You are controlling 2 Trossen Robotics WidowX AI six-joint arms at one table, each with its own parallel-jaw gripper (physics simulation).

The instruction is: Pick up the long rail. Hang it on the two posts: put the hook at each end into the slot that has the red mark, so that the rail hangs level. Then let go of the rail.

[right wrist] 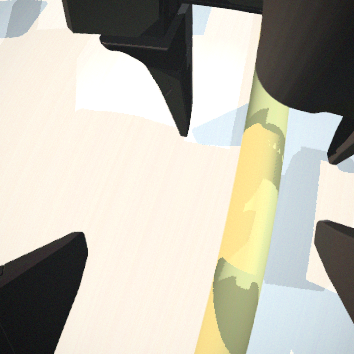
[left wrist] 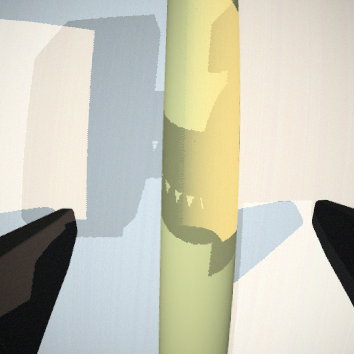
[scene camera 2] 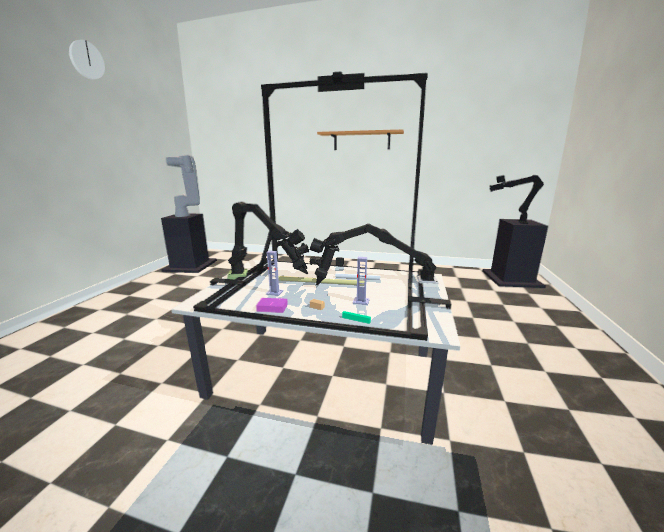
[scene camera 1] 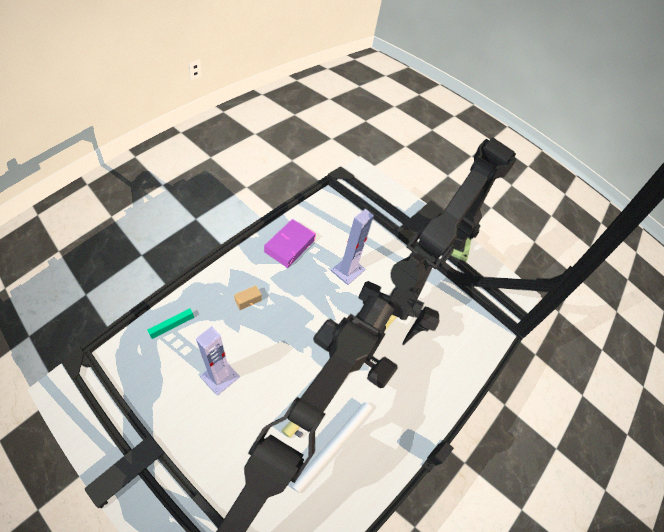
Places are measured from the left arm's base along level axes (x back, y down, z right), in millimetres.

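Pixels of known places: left gripper, between the fingertips: [right wrist: 259, 144] [left wrist: 197, 217] [scene camera 2: 318, 281]; right gripper, between the fingertips: [right wrist: 201, 238] [scene camera 2: 307, 271] [scene camera 1: 385, 336]; left arm's base, origin of its link: [scene camera 2: 427, 278]; right arm's base, origin of its link: [scene camera 2: 237, 271] [scene camera 1: 455, 240].
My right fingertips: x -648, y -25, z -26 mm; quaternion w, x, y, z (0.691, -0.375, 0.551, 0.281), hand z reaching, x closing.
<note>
Ahead of a thing's pixels: the offset from my right fingertips to its middle.
The long yellow-green rail @[dz -22, dx +76, dy +38 mm] [scene camera 1: 289, 429] [scene camera 2: 343, 281] [left wrist: 200, 150] [right wrist: 260, 170] lies on the table behind the posts in scene camera 2; the arms cover much of it in scene camera 1. My left gripper [scene camera 2: 318, 282] [left wrist: 197, 217] [right wrist: 259, 144] is open and empty above the rail, its fingers on either side of it in its wrist view. My right gripper [scene camera 2: 304, 270] [right wrist: 201, 238] is open and empty, close beside the left; the rail runs between its fingers, nearer the right-hand finger in its view. Two lilac posts @[dz -184, dx -130, dy -54 mm] [scene camera 1: 354, 243] @[dz -237, dx +302, dy -54 mm] [scene camera 1: 209, 346] stand upright with red marks. The rail's end hooks are not clear.
A white bar @[dz +56, dx +273, dy +41 mm] [scene camera 1: 332, 446] [scene camera 2: 368, 278] lies near the rail. A magenta block @[dz -349, dx -90, dy +38 mm] [scene camera 1: 289, 242] [scene camera 2: 271, 305], an orange block @[dz -319, dx +109, dy +38 mm] [scene camera 1: 248, 297] [scene camera 2: 317, 304] and a green bar @[dz -414, dx +288, dy +41 mm] [scene camera 1: 171, 323] [scene camera 2: 355, 317] lie on the posts' other side. A black frame [scene camera 1: 205, 260] borders the table.
</note>
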